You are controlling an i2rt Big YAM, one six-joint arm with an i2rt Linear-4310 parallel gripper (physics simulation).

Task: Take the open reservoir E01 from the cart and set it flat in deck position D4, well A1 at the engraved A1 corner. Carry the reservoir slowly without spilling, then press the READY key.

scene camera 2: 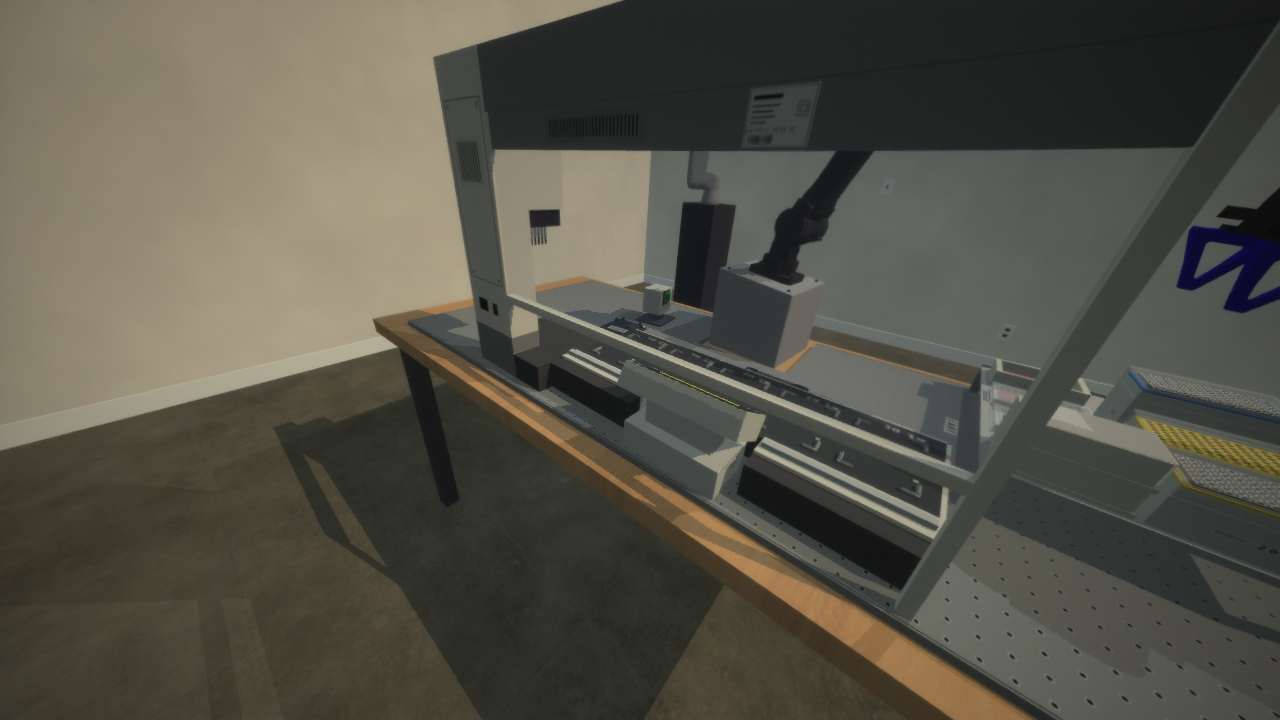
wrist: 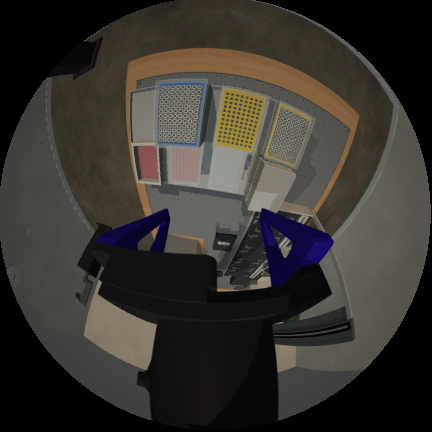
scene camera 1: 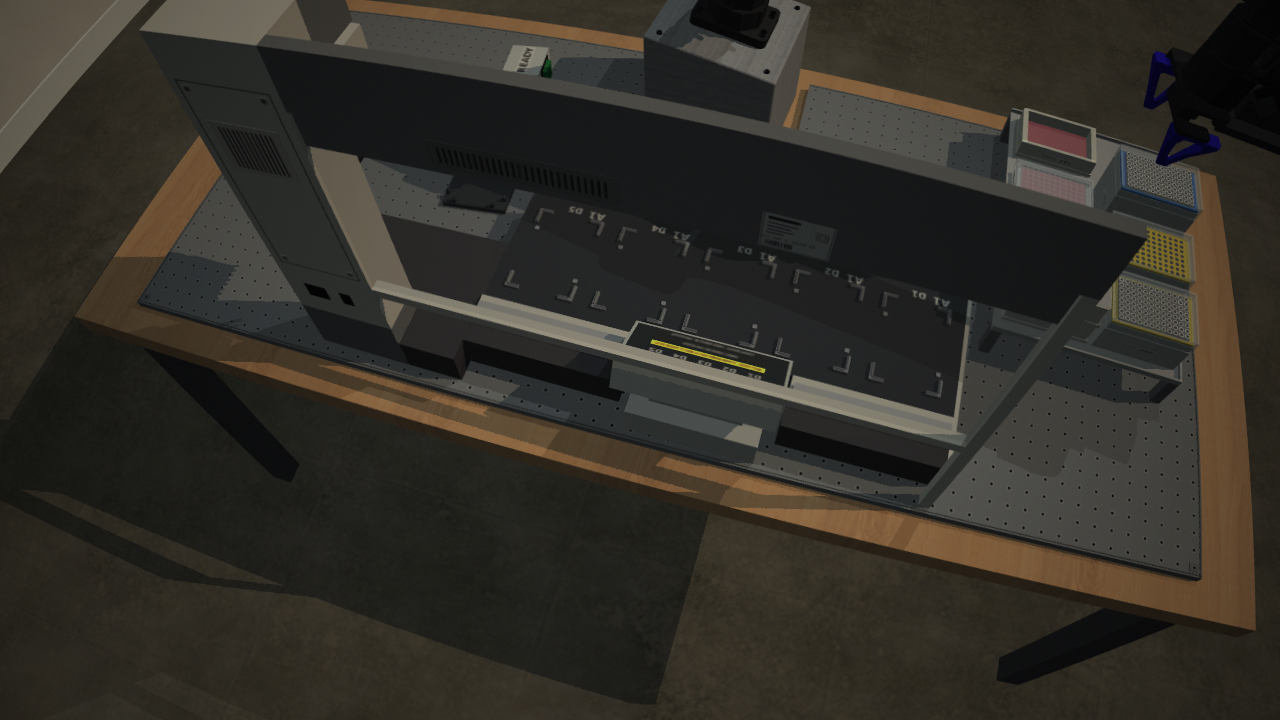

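The open reservoir E01 (scene camera 1: 1058,140) (wrist: 148,162), a pale-rimmed box with red liquid, sits flat in a corner of the cart (wrist: 143,117). My gripper (scene camera 1: 1160,134) (scene camera 2: 1212,298) (wrist: 214,213) has blue fingers spread wide, open and empty, high above and apart from the cart's labware. Deck position D4 (scene camera 1: 641,273) holds no labware; its engraved A1 shows beside it in scene camera 1. The READY key's box (scene camera 1: 526,60) (scene camera 2: 657,300) with a green button stands behind the deck. The gantry beam hides part of the cart in scene camera 1.
Beside the reservoir are a pink plate (wrist: 186,164), a clear plate (wrist: 227,169), a blue-rimmed tip rack (scene camera 1: 1158,179) (wrist: 181,113) and two yellow racks. A pale box (wrist: 271,186) stands nearer the deck. The gantry beam (scene camera 1: 698,161) (scene camera 2: 671,98) spans above the deck. The arm's pedestal (scene camera 1: 716,71) (scene camera 2: 760,317) stands behind.
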